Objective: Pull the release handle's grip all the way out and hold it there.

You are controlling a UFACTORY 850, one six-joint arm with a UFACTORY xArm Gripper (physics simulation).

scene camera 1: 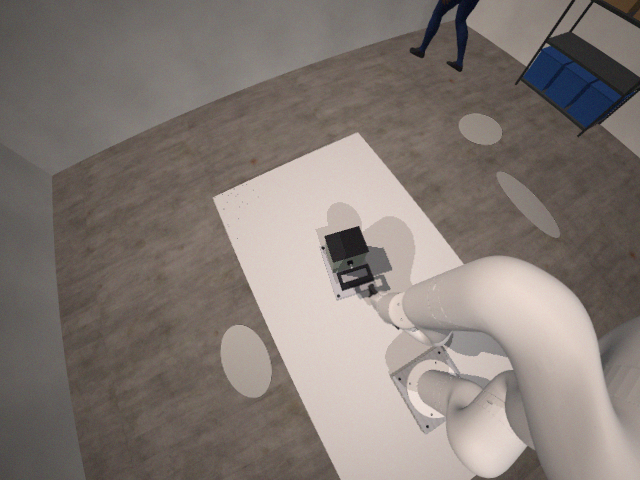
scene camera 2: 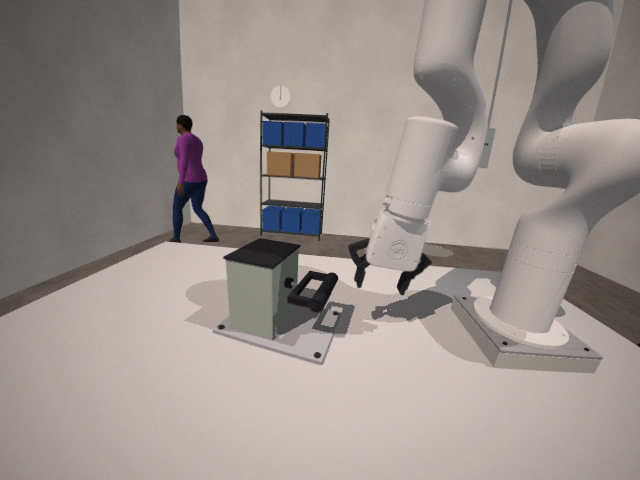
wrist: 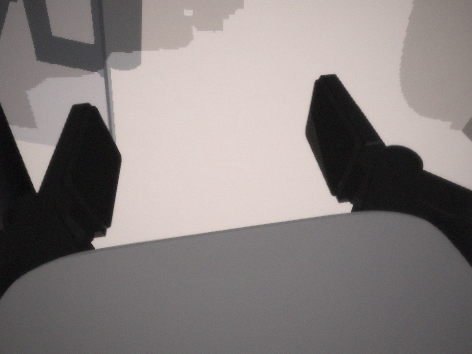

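Observation:
The release handle's black rectangular grip (scene camera 1: 356,284) (scene camera 2: 324,292) sits close in front of the pale green box (scene camera 2: 250,294) with a black top (scene camera 1: 347,243). Very little of its stem shows at the dark collar (scene camera 2: 288,282). My gripper (scene camera 2: 381,289) (wrist: 211,117) is open and empty. In the second scene view it is to the right of the grip, pointing down, with a gap between its nearer finger and the grip's outer bar. In the first scene view the arm hides most of it. In the wrist view the grip does not show; its shadow lies at upper left.
The box stands on a light grey base plate (scene camera 1: 345,293) (scene camera 2: 305,346) with dark bolts, on the white table (scene camera 1: 289,206) (scene camera 2: 170,392). The arm's own base plate (scene camera 1: 423,426) (scene camera 2: 547,356) is to the right. A person (scene camera 2: 190,160) and a shelf rack (scene camera 2: 261,180) are beyond the table.

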